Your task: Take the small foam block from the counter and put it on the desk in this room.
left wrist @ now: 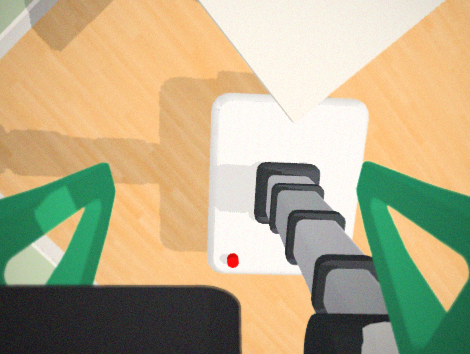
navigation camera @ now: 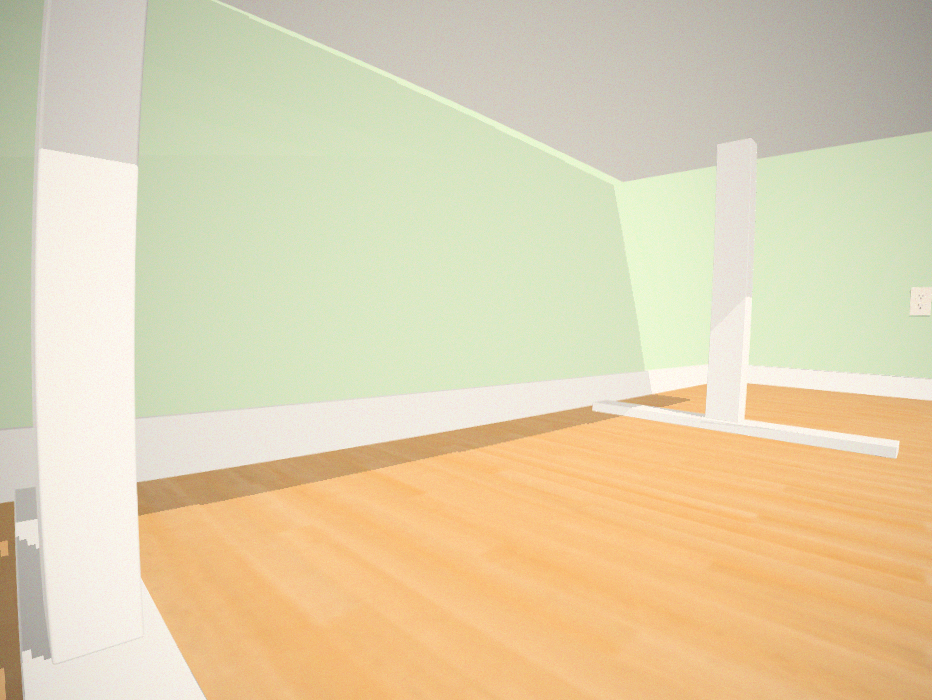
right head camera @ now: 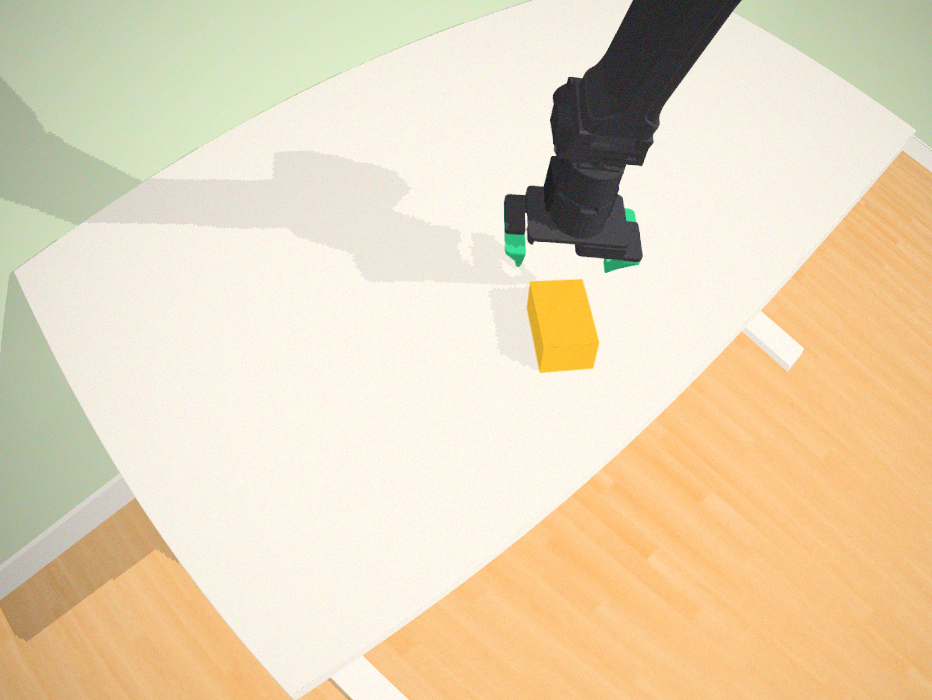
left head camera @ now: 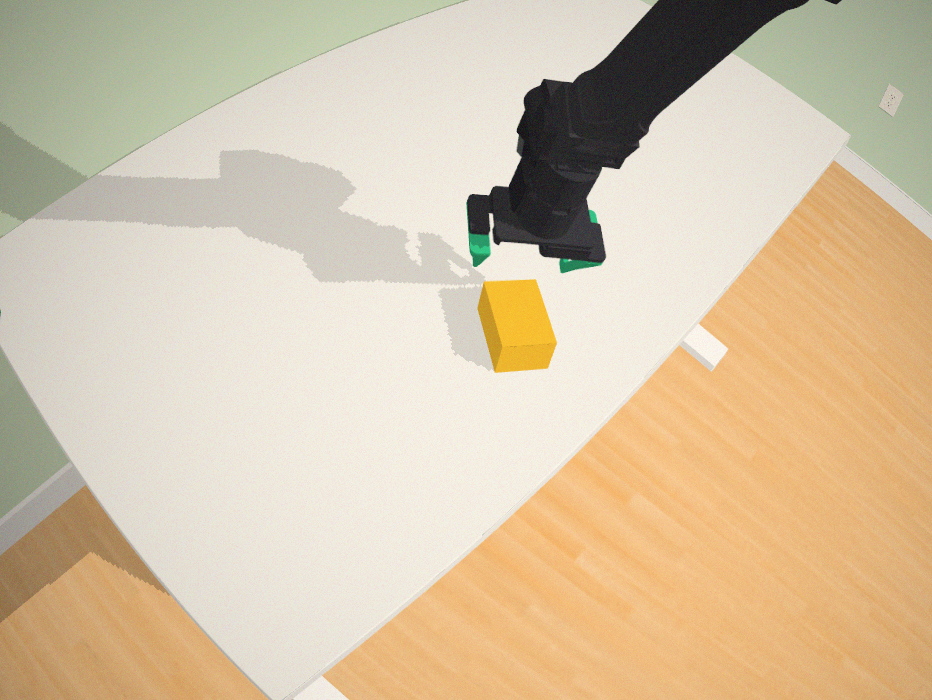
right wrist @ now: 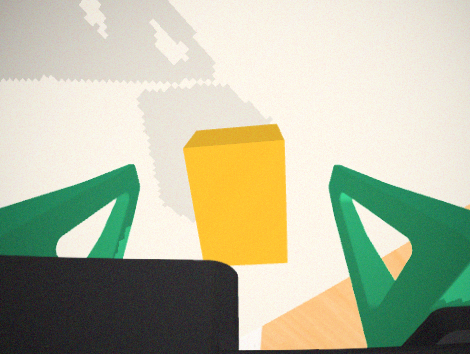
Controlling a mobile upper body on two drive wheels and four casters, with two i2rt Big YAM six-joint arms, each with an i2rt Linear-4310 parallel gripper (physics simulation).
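Places are measured from the left arm's base along level axes (x ahead, y left, z up), in millimetres.
Where they show: left gripper, fingertip midpoint: [left wrist: 235,176]; right gripper, fingertip midpoint: [right head camera: 562,264] [left head camera: 518,264] [right wrist: 234,175].
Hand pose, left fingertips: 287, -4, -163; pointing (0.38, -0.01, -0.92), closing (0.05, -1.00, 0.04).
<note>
After its pixels a point has its place, as x, y, z.
The small foam block [left head camera: 521,316] {704, -413, -645} [right head camera: 565,316] {704, -413, -645} [right wrist: 240,200] {718, -412, -645}, a yellow box shape, rests on the white desk [left head camera: 301,414] {607, -178, -690} [right head camera: 339,452] {559, -180, -690} [right wrist: 390,75] {794, -514, -690}. My right gripper [left head camera: 519,266] {749, -410, -612} [right head camera: 562,266] {749, -410, -612} [right wrist: 234,175] {749, -410, -612} is open above the desk, with its green fingertips apart. In the right wrist view the block shows between and beyond the fingertips, with a gap on both sides. My left gripper [left wrist: 235,176] {287, -4, -163} is open and empty, near a corner of the desk [left wrist: 310,45] {411, -153, -690}. The counter does not show in these views.
In the left wrist view, the robot's white base [left wrist: 240,135] {189, -61, -1150} and grey segmented column [left wrist: 320,245] {50, -192, -625} stand below the desk corner. The navigation camera shows the desk's near leg [navigation camera: 86,376] {616, -10, -1215} at the left and far leg [navigation camera: 730,301] {1461, -890, -1099} at the right, with a green wall [navigation camera: 376,263] {1283, -82, -1068} behind.
</note>
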